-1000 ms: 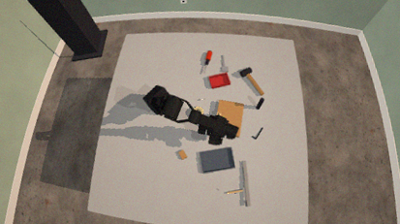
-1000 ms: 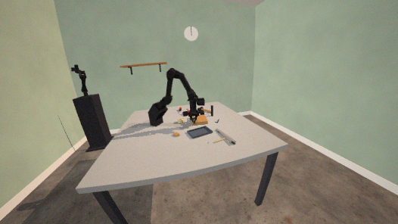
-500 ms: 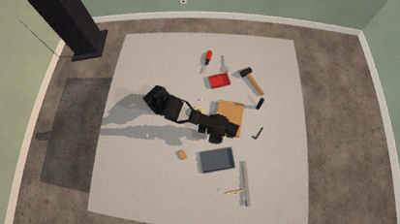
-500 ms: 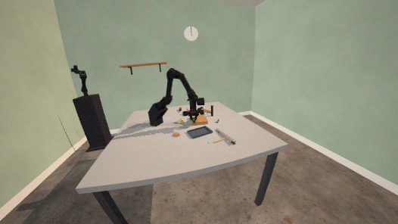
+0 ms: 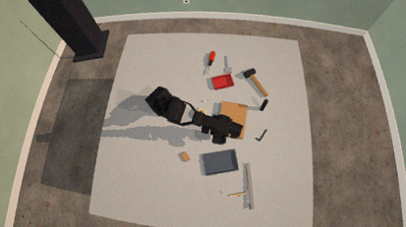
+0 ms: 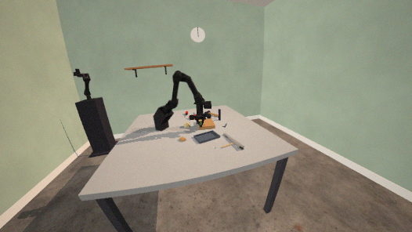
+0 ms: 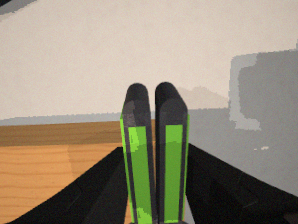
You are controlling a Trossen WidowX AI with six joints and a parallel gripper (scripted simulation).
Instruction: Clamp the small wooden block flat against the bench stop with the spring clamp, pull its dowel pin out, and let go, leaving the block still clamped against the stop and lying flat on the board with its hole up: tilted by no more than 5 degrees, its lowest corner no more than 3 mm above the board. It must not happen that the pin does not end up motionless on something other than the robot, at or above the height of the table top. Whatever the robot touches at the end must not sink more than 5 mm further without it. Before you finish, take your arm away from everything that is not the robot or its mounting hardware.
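Right now the dowel pin is 90 mm to the left of my hand, 30 mm below it and 30 mm ahead of it. From my hand the other things lie so: small wooden block (90 mm to the left, 40 mm below, 30 mm ahead); bench stop (100 mm to the left, 40 mm below, 10 mm ahead); wooden board (80 mm to the left, 80 mm ahead, 70 mm below).
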